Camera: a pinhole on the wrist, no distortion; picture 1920 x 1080 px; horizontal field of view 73.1 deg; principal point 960.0 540.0 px. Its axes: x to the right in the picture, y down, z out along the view. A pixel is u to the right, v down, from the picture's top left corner.
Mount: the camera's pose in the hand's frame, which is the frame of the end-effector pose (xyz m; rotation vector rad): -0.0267 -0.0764 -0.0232 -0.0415 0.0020 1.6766
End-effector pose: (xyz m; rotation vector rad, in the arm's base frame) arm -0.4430 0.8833 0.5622 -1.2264 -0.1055 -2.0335
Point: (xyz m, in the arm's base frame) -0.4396 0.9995 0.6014
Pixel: 713.3 633.4
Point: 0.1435 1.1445 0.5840
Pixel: 1538.9 1011.4
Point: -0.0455 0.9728 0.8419
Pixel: 1362.1 220.8
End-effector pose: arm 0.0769 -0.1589 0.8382 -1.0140 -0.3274 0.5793
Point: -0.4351 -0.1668 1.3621
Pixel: outside the picture
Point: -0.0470 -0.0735 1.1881
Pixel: 301.5 676.6
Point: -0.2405 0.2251 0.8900
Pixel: 1662.9 433.7
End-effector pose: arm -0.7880 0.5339 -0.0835 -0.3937 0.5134 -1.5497
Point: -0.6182 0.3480 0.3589
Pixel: 817.2 58.4
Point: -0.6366 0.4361 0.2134
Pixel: 1034.9 143.1
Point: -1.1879 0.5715 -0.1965
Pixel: behind the camera
